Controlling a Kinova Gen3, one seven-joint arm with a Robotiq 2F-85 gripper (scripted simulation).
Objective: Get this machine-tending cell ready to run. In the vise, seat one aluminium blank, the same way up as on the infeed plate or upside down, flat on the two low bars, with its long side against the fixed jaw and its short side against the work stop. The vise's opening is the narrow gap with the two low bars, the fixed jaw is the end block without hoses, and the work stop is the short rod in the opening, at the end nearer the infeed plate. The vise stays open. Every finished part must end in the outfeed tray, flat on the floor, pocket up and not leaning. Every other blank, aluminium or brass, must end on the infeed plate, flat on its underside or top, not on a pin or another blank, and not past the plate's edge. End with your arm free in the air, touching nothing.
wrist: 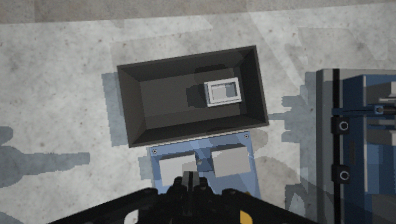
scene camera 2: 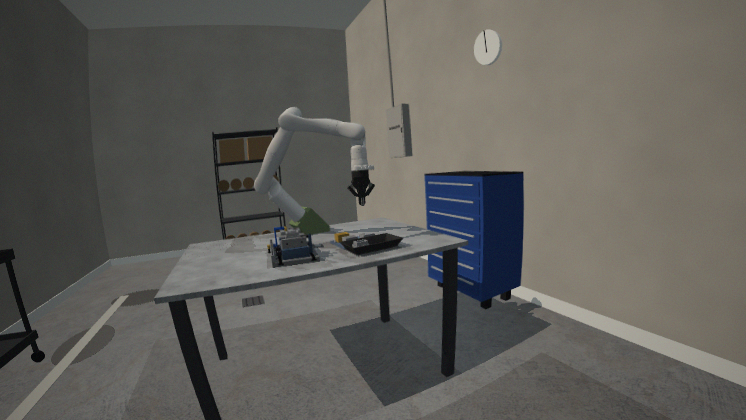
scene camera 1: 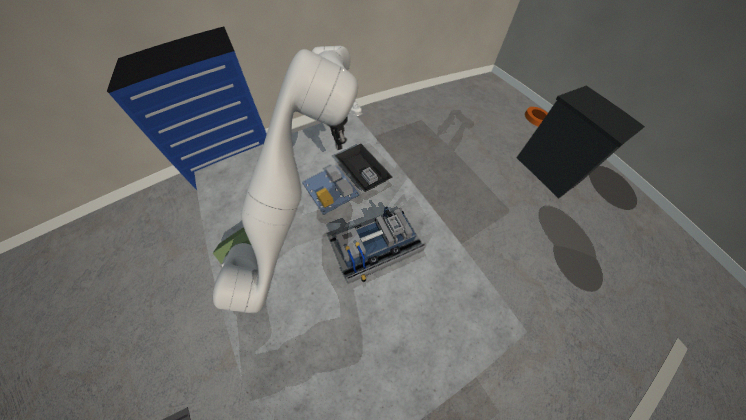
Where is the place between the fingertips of my gripper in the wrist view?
190,182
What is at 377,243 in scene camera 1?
A vise.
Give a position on a grey finished part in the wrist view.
226,91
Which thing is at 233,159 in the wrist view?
An aluminium blank.
